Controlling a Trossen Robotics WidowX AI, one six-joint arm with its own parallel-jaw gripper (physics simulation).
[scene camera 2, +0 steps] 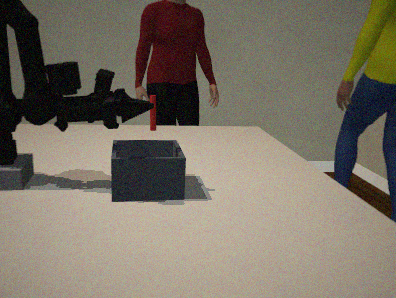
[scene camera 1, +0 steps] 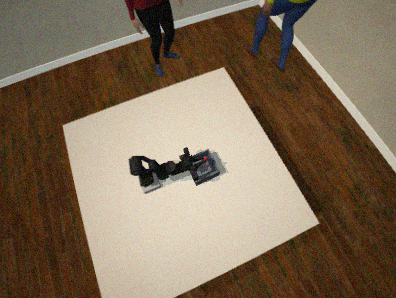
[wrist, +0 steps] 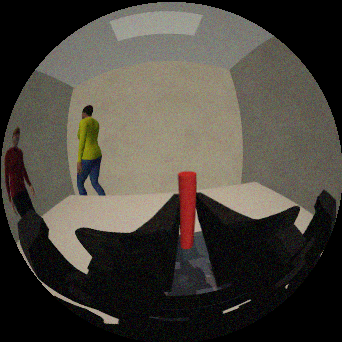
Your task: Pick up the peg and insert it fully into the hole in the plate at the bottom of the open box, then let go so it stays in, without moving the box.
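Places are measured from the arm's base along level axes (x ahead, y left, z up), in centimetres.
Pixels of known places: gripper, fingertip midpoint: [scene camera 2: 153, 105] [scene camera 1: 205, 158] [wrist: 186, 197]; arm's base, link origin: [scene camera 1: 147, 180].
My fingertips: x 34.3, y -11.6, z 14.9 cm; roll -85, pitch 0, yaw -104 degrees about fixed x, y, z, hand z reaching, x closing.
Ahead of a thing's pixels: the offset from my fingertips to its middle. Level surfaces: height alone.
The red peg @(dx -0.1, dy +0.0, dz -1.8 cm) [scene camera 1: 205, 158] [scene camera 2: 153, 113] [wrist: 187, 210] is upright, held near its upper part between the fingertips. My black gripper [scene camera 1: 203, 159] [scene camera 2: 152, 105] [wrist: 186, 197] is shut on it and points roughly level. The dark grey open box @(dx -1.3, dy +0.6, dz -15.3 cm) [scene camera 1: 208, 179] [scene camera 2: 148, 180] stands on the table below. In scene camera 2 the peg's lower end is a little above the box's rim. In scene camera 1 the peg appears over the box's back part. Part of the box's inside shows between the fingers in the wrist view. The hole in the plate cannot be made out.
The arm's base [scene camera 1: 151, 188] [scene camera 2: 18, 172] stands left of the box on the pale table top @(dz -20.1 cm) [scene camera 1: 165, 240] [scene camera 2: 240, 240]. The box walls rise around the plate. Two people, in red [scene camera 2: 172, 45] [wrist: 16, 165] and in yellow [scene camera 2: 372, 40] [wrist: 89, 140], are beyond the table.
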